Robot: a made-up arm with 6 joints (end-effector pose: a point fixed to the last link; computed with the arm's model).
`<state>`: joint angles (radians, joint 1 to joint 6).
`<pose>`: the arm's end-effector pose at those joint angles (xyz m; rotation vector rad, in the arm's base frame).
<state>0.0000 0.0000 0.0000 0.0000 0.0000 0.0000</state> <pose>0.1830 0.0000 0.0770 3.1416 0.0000 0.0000</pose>
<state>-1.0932 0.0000 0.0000 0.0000 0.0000 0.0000</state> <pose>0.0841 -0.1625 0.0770 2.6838 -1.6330 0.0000</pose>
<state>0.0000 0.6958 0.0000 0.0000 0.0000 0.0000</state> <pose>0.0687 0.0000 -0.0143 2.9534 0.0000 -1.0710</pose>
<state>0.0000 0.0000 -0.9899 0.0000 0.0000 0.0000</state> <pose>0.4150 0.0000 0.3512 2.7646 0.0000 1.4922</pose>
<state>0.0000 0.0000 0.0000 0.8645 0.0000 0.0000</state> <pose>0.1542 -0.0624 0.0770 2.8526 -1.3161 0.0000</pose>
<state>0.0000 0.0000 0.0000 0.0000 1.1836 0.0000</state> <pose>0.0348 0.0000 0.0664 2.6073 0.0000 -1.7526</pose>
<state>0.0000 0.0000 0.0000 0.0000 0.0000 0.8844</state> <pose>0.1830 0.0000 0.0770 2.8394 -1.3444 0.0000</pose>
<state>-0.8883 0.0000 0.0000 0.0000 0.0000 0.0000</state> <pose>0.1154 -0.1420 0.0770 2.8368 -1.3499 0.0000</pose>
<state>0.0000 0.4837 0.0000 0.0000 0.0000 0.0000</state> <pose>0.1099 0.0000 0.0047 3.0502 0.0000 -0.7524</pose>
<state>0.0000 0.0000 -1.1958 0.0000 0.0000 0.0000</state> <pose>0.4231 0.0000 0.4285 2.5966 0.0000 1.7684</pose>
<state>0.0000 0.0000 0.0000 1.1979 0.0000 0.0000</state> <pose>0.1309 -0.0764 0.0770 2.5947 -1.7711 0.0000</pose>
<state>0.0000 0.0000 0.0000 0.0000 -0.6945 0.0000</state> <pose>0.2312 0.0000 0.1538 2.9541 0.0000 1.0691</pose>
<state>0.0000 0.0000 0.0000 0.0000 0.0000 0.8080</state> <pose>0.1830 0.0000 0.0770 2.8887 -1.2350 0.0000</pose>
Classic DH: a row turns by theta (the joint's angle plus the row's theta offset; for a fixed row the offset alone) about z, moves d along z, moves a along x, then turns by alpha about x. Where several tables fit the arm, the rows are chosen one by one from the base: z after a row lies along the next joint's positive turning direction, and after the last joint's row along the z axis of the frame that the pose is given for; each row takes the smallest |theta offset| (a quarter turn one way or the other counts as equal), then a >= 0, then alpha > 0; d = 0 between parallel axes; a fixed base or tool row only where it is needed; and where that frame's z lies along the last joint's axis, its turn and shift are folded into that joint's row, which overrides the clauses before.
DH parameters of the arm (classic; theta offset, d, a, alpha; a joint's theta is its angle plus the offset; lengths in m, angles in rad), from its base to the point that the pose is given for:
joint 1: 0 0.189 0 -1.5708
joint 2: -1.3854 0 0.2442 0
joint 3: 1.3854 0 0.056 -1.5708
joint 4: 0 0.247 0 1.5708
joint 5: 0 0 0.082 -1.5708
joint 6: 0 0.105 0 0

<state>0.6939 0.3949 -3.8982 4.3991 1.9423 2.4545</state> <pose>0.0344 -0.1293 0.6263 0.7623 1.9917 -0.8227</pose>
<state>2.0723 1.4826 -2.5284 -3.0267 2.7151 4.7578</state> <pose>-0.2238 0.4364 0.2224 0.5897 0.2180 0.4425</pose>
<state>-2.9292 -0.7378 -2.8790 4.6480 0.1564 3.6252</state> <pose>0.3465 0.0087 0.6964 0.3462 0.5255 2.1823</pose>
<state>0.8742 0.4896 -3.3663 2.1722 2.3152 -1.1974</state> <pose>-0.0276 0.1377 0.6419 1.0527 -1.9209 -0.5017</pose>
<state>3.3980 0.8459 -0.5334 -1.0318 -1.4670 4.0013</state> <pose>-0.2306 -0.1606 0.1116 1.8453 0.1873 -0.4675</pose>
